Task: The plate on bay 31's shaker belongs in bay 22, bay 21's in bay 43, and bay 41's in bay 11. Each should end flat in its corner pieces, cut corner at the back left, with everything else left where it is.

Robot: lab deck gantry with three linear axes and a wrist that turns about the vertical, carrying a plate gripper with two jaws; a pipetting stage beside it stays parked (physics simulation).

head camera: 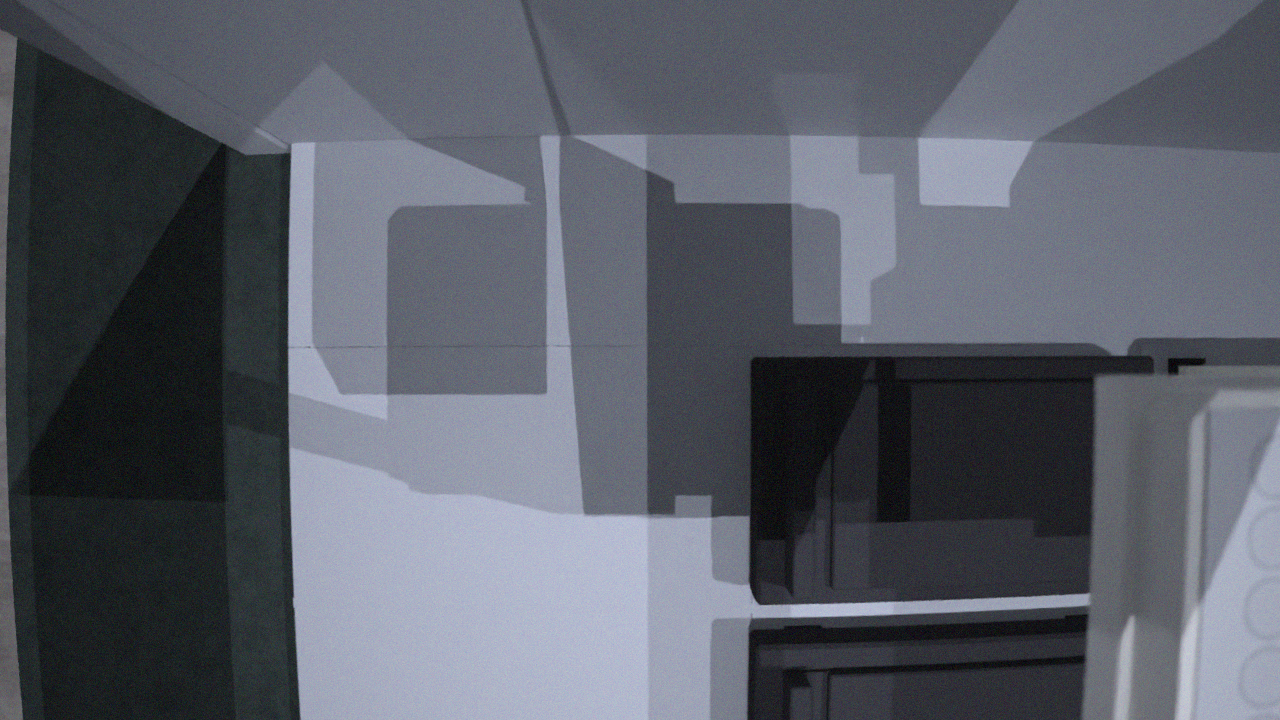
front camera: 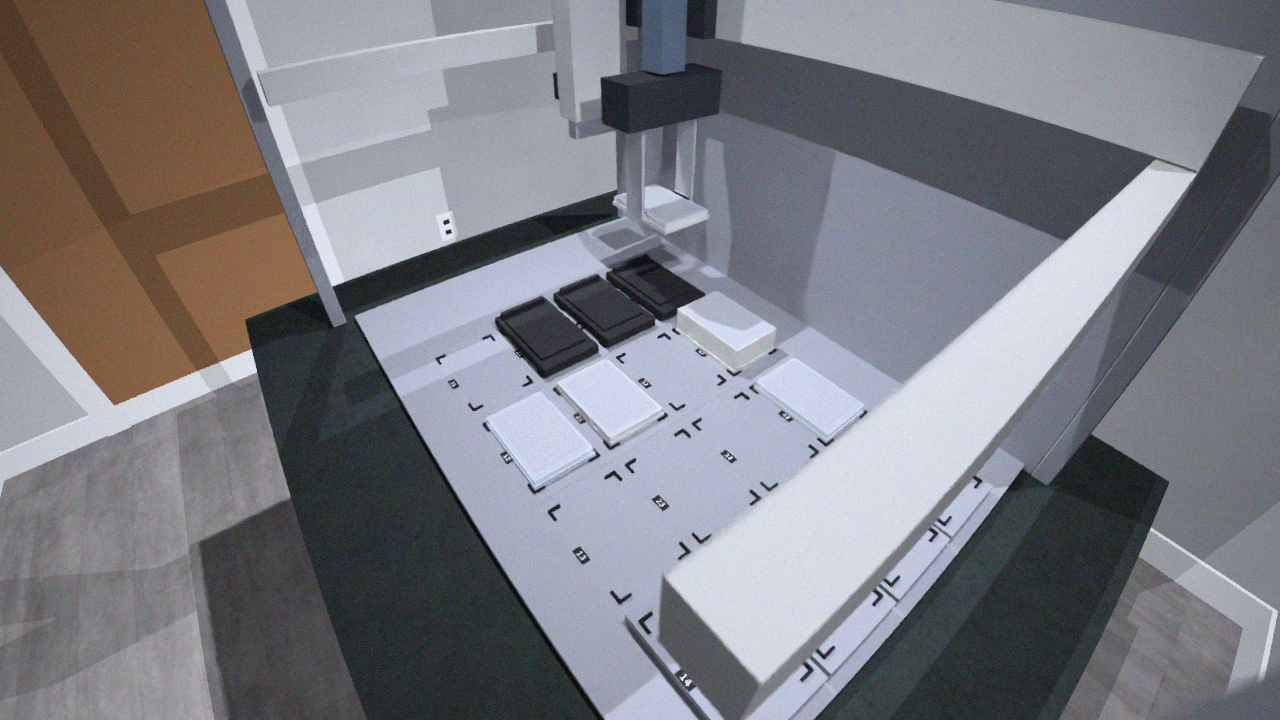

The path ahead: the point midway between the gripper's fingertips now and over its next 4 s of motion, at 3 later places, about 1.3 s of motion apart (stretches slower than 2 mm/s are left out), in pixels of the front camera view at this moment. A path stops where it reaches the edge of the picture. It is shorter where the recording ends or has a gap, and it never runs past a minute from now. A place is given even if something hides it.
My gripper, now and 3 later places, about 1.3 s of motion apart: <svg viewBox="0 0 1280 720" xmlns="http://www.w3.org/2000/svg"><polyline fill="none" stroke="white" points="660,207 492,264 463,291 472,331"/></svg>
